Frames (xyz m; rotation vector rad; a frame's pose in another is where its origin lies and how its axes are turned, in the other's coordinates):
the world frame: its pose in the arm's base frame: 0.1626 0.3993 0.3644 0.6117 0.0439 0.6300
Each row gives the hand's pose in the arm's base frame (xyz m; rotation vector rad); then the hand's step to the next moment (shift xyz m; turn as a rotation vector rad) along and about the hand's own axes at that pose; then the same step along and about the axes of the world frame.
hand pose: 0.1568 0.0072 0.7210 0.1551 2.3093 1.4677
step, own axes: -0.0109 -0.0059 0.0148 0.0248 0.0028 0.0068
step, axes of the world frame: 0.0160 -0.0089 -0.0063 -0.0094 0.0165 -0.0176
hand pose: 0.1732 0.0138 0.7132 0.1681 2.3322 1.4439
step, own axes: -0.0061 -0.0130 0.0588 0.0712 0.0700 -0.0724
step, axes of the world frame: 0.0427 -0.0078 -0.0422 -0.0752 0.0891 0.0402
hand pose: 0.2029 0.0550 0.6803 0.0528 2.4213 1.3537
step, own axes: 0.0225 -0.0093 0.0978 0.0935 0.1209 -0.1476
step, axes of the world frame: 0.0466 0.0106 -0.0887 -0.1247 0.1380 0.1027
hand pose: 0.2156 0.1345 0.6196 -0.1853 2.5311 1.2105
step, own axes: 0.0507 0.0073 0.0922 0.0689 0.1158 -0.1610
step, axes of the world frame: 0.0118 0.0279 -0.1010 -0.1137 0.1244 0.1251
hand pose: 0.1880 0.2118 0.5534 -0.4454 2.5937 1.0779
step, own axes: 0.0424 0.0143 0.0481 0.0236 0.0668 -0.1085
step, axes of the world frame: -0.0146 0.0218 -0.0602 -0.0581 0.0689 0.0931
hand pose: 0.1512 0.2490 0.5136 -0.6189 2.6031 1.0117
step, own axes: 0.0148 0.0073 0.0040 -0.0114 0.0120 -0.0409
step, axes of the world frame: -0.0118 0.0082 -0.0091 -0.0039 0.0115 0.0424
